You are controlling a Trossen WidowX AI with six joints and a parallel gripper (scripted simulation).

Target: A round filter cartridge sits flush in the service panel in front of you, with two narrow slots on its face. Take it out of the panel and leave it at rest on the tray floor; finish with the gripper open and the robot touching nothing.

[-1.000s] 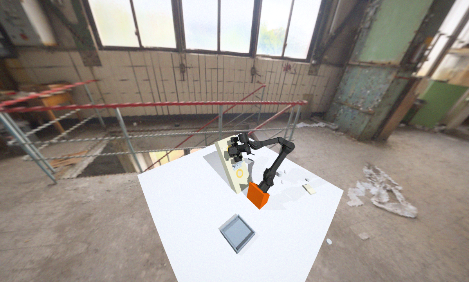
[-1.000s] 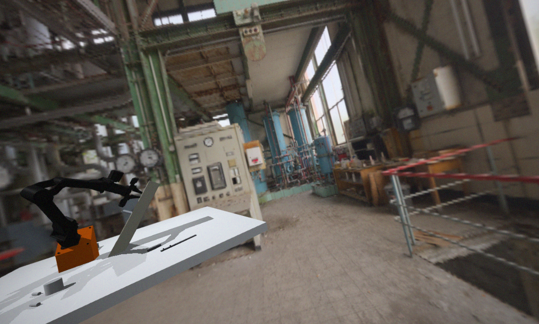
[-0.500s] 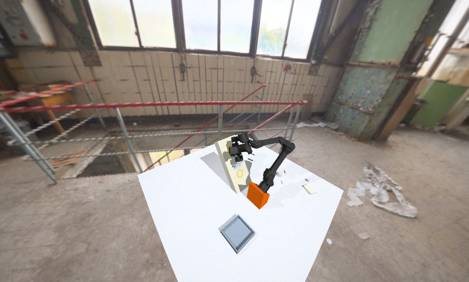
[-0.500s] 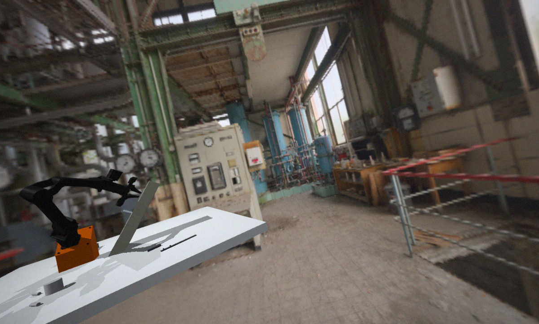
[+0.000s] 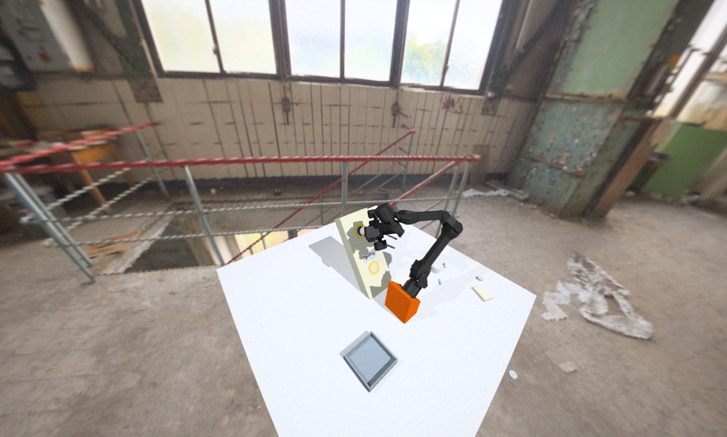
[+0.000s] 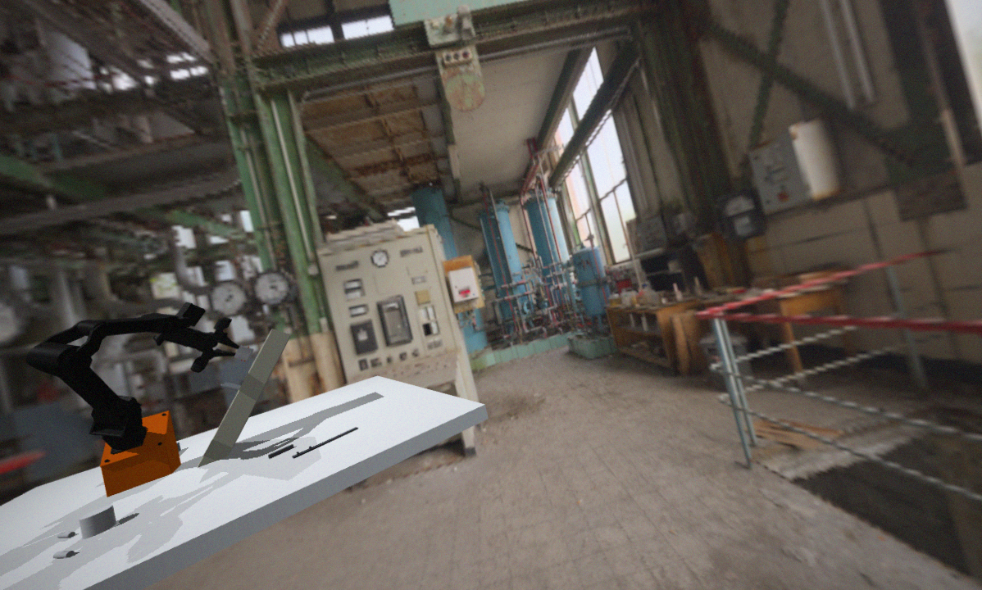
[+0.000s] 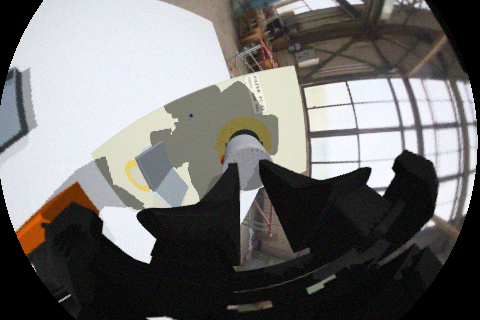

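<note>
Now: gripper tip 370 mm past the grey tray, 260 mm to the right of it and 300 mm above it. Also, from my gripper tip: cream block: 500 mm behind, 440 mm to the right, 310 mm below.
</note>
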